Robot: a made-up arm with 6 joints. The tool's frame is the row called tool. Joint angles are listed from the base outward.
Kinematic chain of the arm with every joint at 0, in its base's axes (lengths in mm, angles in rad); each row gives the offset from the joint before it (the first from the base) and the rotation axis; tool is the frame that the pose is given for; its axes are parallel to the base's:
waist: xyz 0 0 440 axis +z
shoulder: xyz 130 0 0 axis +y
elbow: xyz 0 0 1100 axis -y
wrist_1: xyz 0 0 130 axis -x
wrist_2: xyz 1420 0 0 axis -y
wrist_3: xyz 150 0 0 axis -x
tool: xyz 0 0 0
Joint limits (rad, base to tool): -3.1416..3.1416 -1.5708..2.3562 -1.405..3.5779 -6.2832..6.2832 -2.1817..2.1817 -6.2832..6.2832
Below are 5 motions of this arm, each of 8 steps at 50 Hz.
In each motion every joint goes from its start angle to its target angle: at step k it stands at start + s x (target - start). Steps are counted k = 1, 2, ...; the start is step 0. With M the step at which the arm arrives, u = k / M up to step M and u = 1 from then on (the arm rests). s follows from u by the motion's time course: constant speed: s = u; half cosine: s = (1 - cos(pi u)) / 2; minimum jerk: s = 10 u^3 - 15 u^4 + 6 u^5.
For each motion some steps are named. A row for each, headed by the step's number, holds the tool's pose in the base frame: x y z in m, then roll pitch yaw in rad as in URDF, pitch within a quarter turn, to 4 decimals.
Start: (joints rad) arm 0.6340 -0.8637 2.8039 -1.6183 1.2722 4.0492
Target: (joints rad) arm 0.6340 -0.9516 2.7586 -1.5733 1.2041 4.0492
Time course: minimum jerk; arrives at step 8
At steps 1, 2, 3, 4, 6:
1: -1.4549 -1.2474 0.3108 1.1813 0.1100 -1.2199
2: -1.4573 -1.2489 0.2989 1.1833 0.1173 -1.2228
3: -1.4618 -1.2516 0.2755 1.1872 0.1316 -1.2285
4: -1.4673 -1.2548 0.2447 1.1920 0.1503 -1.2357
6: -1.4762 -1.2596 0.1900 1.1998 0.1836 -1.2479

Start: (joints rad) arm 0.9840 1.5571 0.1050 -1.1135 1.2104 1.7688
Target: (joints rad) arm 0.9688 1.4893 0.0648 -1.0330 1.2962 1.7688
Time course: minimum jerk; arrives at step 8
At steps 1, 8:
1: 0.9887 1.2588 -0.9832 -1.6569 0.3043 -0.0920
8: 1.0315 1.2824 -0.8858 -1.6408 0.1977 -0.0342

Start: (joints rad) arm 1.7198 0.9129 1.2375 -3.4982 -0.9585 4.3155
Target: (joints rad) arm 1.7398 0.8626 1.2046 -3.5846 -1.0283 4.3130
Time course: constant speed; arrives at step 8
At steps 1, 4, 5, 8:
1: -0.3098 2.3228 1.8335 -0.2121 -1.1430 0.9287
4: -0.3194 2.3005 1.8579 -0.1020 -1.1383 0.8382
5: -0.3225 2.2930 1.8659 -0.0660 -1.1356 0.8086
8: -0.3315 2.2703 1.8895 0.0390 -1.1246 0.7226

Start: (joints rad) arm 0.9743 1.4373 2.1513 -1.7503 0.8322 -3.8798
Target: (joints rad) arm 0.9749 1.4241 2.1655 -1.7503 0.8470 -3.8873
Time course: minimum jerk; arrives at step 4
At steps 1, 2, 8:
1: 1.3790 1.8367 1.6701 -0.1708 -0.3490 0.0872
2: 1.3718 1.8259 1.6869 -0.1571 -0.3522 0.0795
8: 1.3625 1.8121 1.7079 -0.1398 -0.3560 0.0696

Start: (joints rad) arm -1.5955 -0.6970 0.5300 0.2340 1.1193 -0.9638
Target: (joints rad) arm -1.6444 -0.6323 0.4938 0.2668 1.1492 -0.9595
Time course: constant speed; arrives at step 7
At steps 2, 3, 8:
2: 0.0428 0.2621 2.7740 -2.0526 -0.8015 1.2138
3: 0.0440 0.2330 2.7754 -2.0448 -0.8104 1.1968
8: 0.0448 0.1164 2.7774 -2.0104 -0.8451 1.1263

